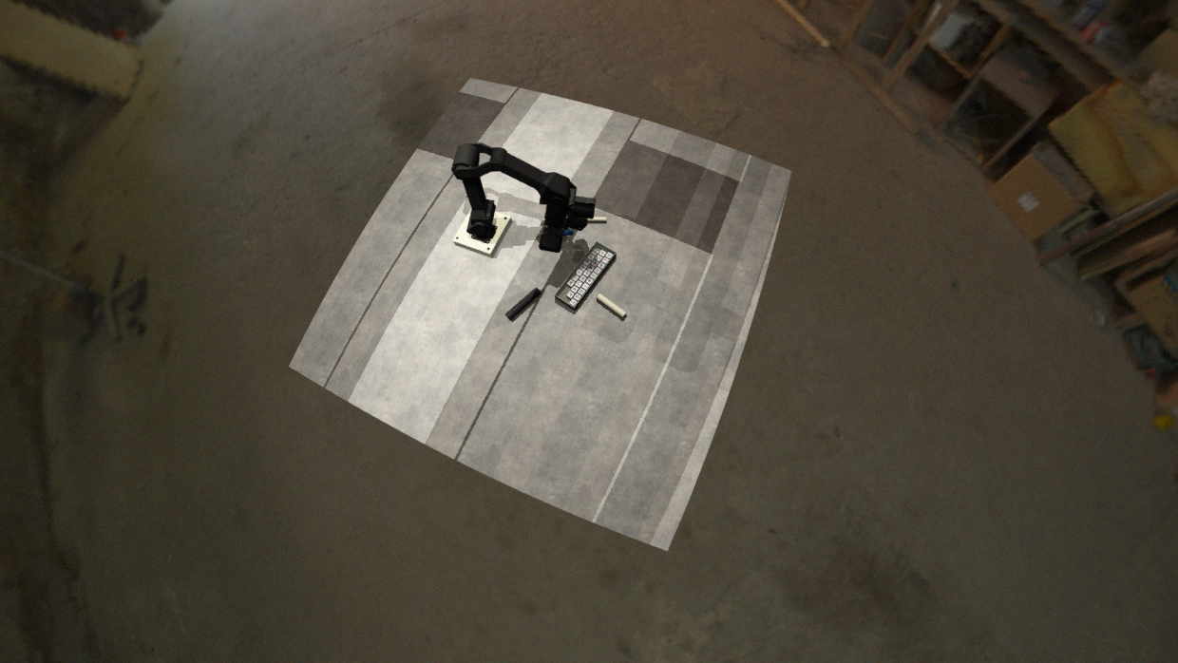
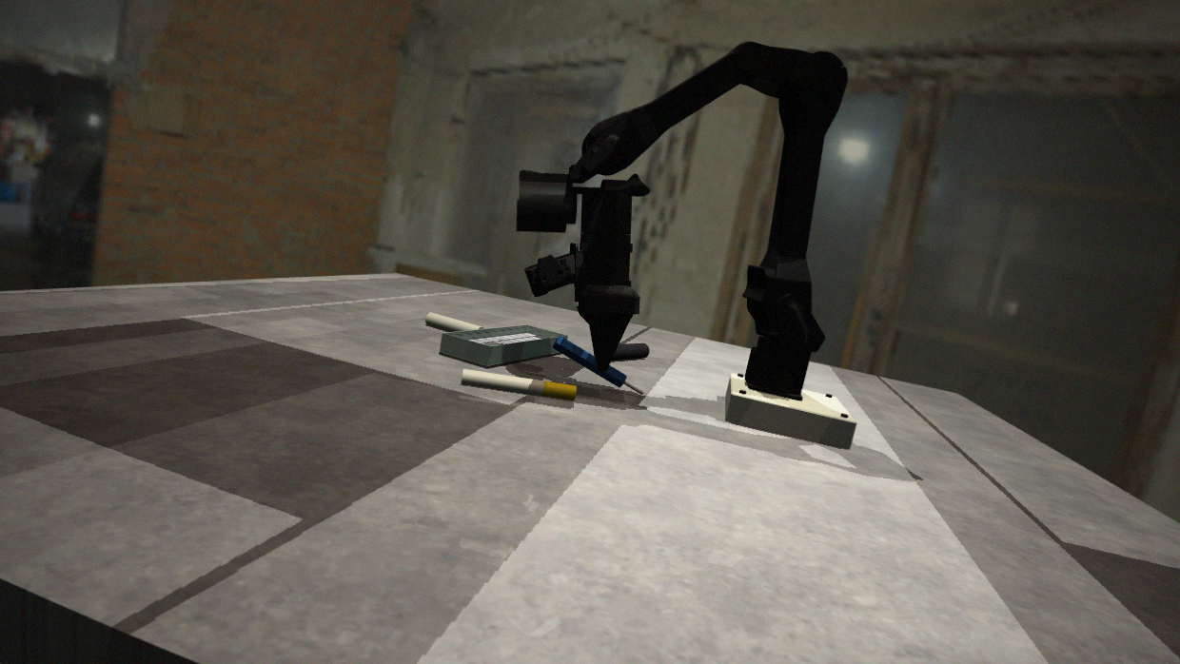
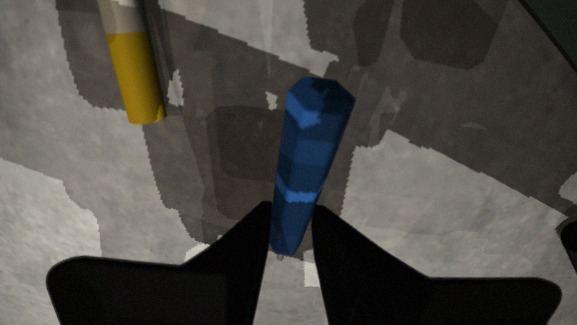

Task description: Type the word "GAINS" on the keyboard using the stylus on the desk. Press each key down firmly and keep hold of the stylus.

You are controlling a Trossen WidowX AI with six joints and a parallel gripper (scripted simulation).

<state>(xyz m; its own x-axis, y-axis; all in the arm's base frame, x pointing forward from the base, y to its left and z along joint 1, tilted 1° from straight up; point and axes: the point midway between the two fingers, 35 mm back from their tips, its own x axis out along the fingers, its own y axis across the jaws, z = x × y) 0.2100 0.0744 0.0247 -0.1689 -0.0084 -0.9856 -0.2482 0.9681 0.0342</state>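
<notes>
Now: the blue stylus 20 mm behind my gripper tip and 10 mm below it. The rest, counted from my gripper tip: stylus tip (50 mm behind, 10 mm to the right, 20 mm below); black cylinder (10 mm ahead, 240 mm to the right, 10 mm below); cream cylinder (250 mm ahead, 150 mm to the right, 20 mm below).
</notes>
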